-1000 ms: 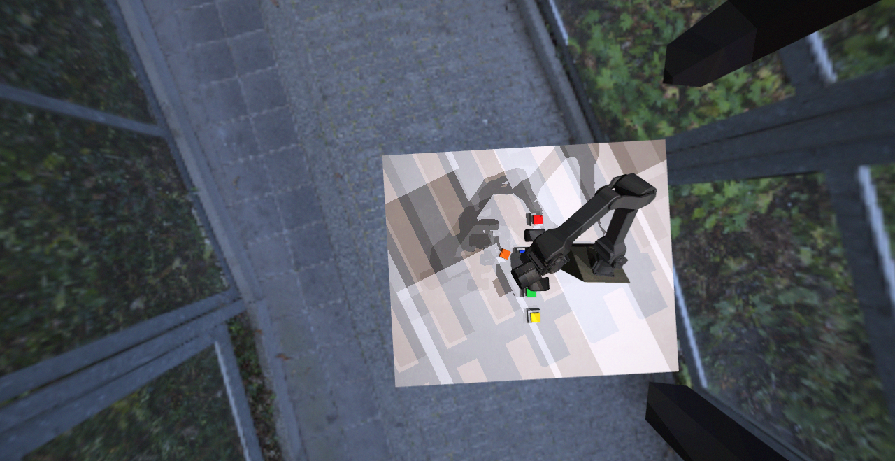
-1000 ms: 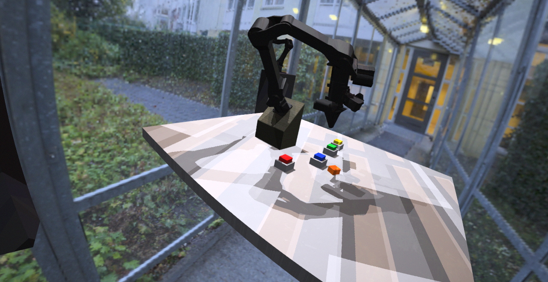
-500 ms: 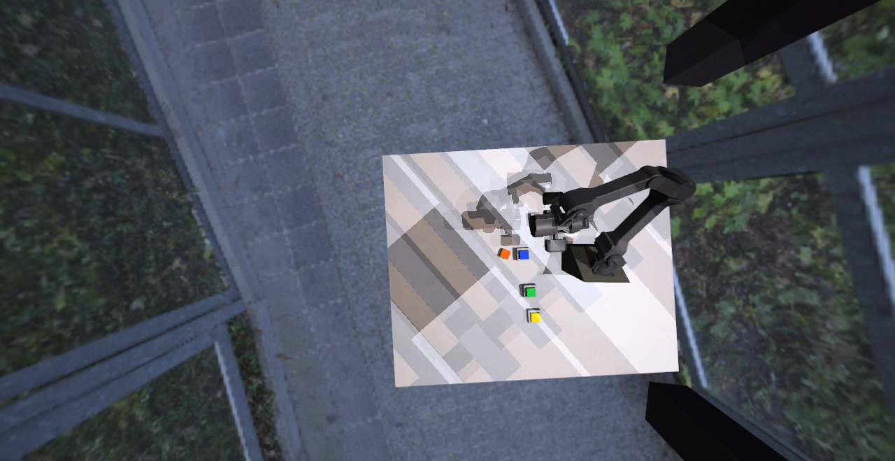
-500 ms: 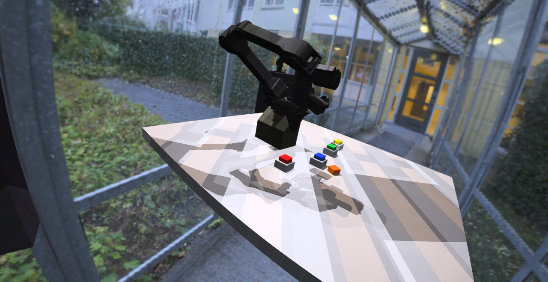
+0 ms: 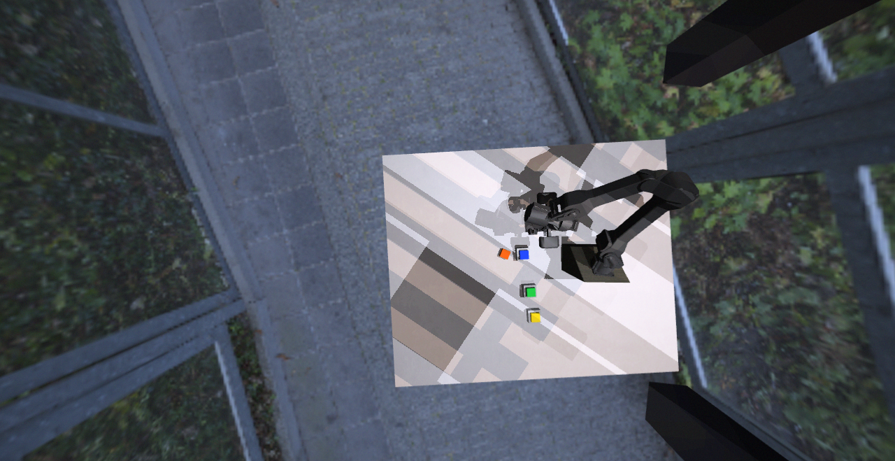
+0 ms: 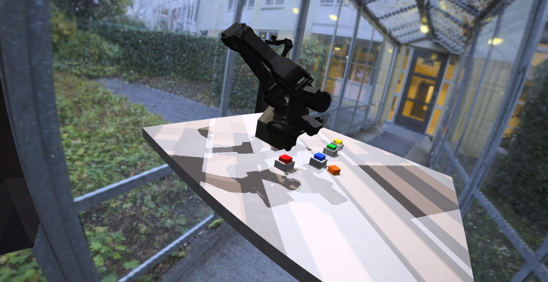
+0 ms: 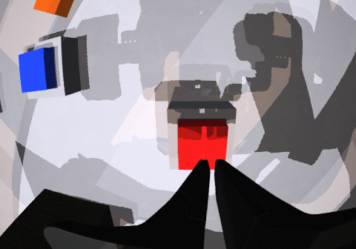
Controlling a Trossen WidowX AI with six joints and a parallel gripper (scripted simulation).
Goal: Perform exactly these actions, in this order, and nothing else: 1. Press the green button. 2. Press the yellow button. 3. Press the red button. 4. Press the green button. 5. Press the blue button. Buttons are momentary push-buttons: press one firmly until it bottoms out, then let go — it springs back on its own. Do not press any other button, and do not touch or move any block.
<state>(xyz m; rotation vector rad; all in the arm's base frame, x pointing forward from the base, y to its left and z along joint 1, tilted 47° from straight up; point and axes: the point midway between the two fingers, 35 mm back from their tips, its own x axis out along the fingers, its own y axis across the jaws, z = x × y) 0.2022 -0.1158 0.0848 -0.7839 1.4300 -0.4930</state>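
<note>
The red button is 30 mm below my gripper tip. The rest, counted from my gripper tip: blue button (140 mm to the left, 40 mm ahead, 30 mm below); green button (280 mm to the left, 30 mm below, 10 mm behind); orange block (150 mm to the left, 100 mm ahead, 50 mm below).
</note>
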